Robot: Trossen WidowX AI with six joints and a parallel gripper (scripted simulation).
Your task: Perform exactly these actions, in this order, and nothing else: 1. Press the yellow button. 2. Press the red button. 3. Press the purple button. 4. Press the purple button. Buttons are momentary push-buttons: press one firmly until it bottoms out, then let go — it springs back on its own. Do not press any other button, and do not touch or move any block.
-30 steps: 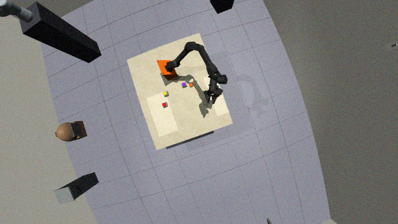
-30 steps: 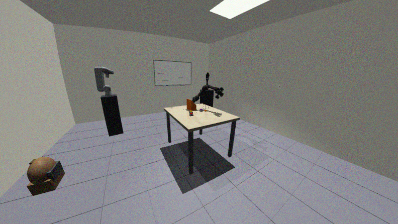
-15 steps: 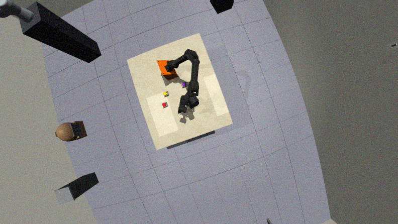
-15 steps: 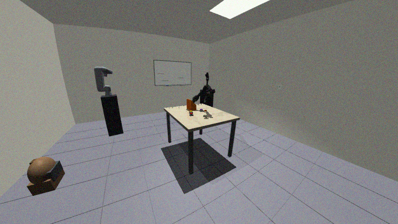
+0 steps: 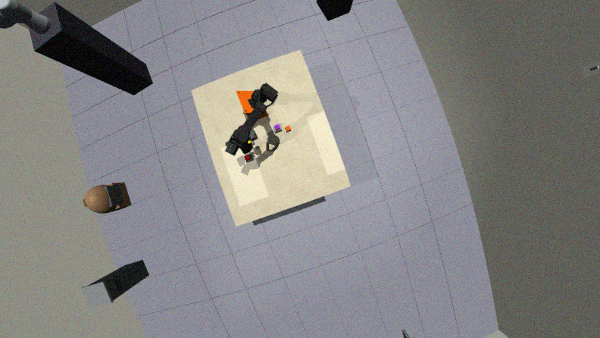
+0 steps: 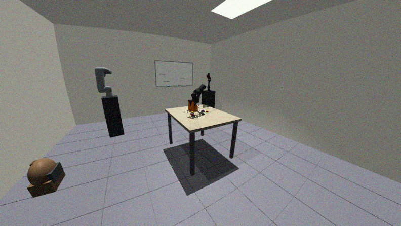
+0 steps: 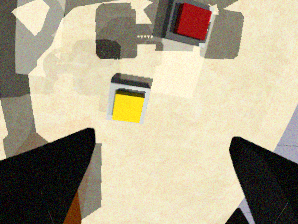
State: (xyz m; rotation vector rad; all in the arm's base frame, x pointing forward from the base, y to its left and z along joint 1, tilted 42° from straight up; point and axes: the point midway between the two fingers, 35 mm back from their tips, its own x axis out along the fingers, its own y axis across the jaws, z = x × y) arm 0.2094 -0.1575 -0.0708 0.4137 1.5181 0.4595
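My gripper tip is now 110 mm above the yellow button, 30 mm past it and 20 mm to the right of it. From my gripper tip the other things lie so: red button 110 mm below, 70 mm ahead, 50 mm to the right; then small orange block 300 mm to the left, 130 mm below, 10 mm ahead; then purple button 240 mm to the left, 110 mm below, 30 mm behind.
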